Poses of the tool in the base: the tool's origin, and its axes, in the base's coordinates. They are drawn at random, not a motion.
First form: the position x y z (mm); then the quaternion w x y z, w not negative.
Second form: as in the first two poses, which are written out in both.
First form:
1: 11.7 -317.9 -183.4 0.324 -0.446 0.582 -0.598
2: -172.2 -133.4 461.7 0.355 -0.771 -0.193 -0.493
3: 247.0 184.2 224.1 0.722 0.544 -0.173 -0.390
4: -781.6 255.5 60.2 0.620 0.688 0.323 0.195
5: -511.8 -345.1 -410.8 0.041 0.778 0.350 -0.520
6: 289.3 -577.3 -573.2 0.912 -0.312 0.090 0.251
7: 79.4 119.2 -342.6 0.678 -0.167 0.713 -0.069
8: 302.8 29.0 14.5 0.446 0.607 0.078 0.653
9: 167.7 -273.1 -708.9 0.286 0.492 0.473 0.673
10: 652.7 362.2 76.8 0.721 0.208 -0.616 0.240
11: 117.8 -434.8 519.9 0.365 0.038 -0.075 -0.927
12: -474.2 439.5 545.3 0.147 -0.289 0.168 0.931
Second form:
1: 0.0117 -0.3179 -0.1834 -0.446 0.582 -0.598 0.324
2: -0.1722 -0.1334 0.4617 -0.771 -0.193 -0.493 0.355
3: 0.2470 0.1842 0.2241 0.544 -0.173 -0.390 0.722
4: -0.7816 0.2555 0.0602 0.688 0.323 0.195 0.620
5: -0.5118 -0.3451 -0.4108 0.778 0.350 -0.520 0.041
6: 0.2893 -0.5773 -0.5732 -0.312 0.090 0.251 0.912
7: 0.0794 0.1192 -0.3426 -0.167 0.713 -0.069 0.678
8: 0.3028 0.0290 0.0145 0.607 0.078 0.653 0.446
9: 0.1677 -0.2731 -0.7089 0.492 0.473 0.673 0.286
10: 0.6527 0.3622 0.0768 0.208 -0.616 0.240 0.721
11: 0.1178 -0.4348 0.5199 0.038 -0.075 -0.927 0.365
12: -0.4742 0.4395 0.5453 -0.289 0.168 0.931 0.147
